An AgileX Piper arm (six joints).
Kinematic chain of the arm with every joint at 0, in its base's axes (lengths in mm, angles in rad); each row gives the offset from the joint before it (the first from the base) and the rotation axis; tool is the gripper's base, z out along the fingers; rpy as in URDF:
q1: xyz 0 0 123 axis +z
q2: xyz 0 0 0 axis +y
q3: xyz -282.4 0 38.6 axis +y
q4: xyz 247.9 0 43.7 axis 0.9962 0 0.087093
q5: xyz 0 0 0 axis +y
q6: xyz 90.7 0 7.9 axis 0.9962 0 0.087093
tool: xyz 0 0 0 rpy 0 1.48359 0
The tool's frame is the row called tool.
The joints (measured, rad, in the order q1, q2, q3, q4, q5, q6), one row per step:
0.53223 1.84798 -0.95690 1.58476 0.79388 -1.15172
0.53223 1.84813 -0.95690 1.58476 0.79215 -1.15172
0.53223 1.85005 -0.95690 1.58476 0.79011 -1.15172
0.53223 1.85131 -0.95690 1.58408 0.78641 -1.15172
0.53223 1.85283 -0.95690 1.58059 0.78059 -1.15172
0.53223 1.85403 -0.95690 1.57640 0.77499 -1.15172
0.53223 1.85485 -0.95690 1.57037 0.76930 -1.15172
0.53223 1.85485 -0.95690 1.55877 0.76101 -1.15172
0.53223 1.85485 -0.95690 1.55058 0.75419 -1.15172
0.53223 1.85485 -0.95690 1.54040 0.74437 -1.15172
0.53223 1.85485 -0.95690 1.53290 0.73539 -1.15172
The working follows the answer.
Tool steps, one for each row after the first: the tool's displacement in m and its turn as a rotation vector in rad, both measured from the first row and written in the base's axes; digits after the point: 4 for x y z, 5 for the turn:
0.0001 -0.0001 -0.0001 -0.00116 -0.00048 -0.00120
0.0004 -0.0001 -0.0009 -0.00342 0.00045 -0.00261
0.0006 -0.0002 -0.0015 -0.00679 -0.00002 -0.00468
0.0010 -0.0004 -0.0025 -0.01329 -0.00202 -0.00619
0.0013 -0.0007 -0.0034 -0.01990 -0.00448 -0.00703
0.0014 -0.0010 -0.0042 -0.02744 -0.00800 -0.00660
0.0016 -0.0015 -0.0051 -0.03945 -0.01522 -0.00395
0.0018 -0.0020 -0.0057 -0.04849 -0.02073 -0.00276
0.0021 -0.0026 -0.0066 -0.06052 -0.02815 -0.00219
0.0024 -0.0031 -0.0073 -0.07043 -0.03432 -0.00299

Tool pose at each row, in the base's axes (x y z in m, rotation vector in rad; rounded; the steps above come from the unrounded poses):
0.2679 0.2331 0.1734 -0.53841 2.43635 1.38391
0.2680 0.2331 0.1733 -0.53741 2.43685 1.38182
0.2683 0.2331 0.1725 -0.53559 2.43934 1.37923
0.2685 0.2330 0.1719 -0.53397 2.44160 1.37427
0.2689 0.2327 0.1709 -0.53468 2.44523 1.36502
0.2692 0.2325 0.1700 -0.53653 2.44858 1.35562
0.2693 0.2321 0.1692 -0.54081 2.45191 1.34501
0.2695 0.2316 0.1683 -0.55104 2.45595 1.32790
0.2697 0.2312 0.1677 -0.55774 2.45881 1.31464
0.2700 0.2306 0.1668 -0.56533 2.46238 1.29653
0.2703 0.2301 0.1661 -0.56996 2.46510 1.28109

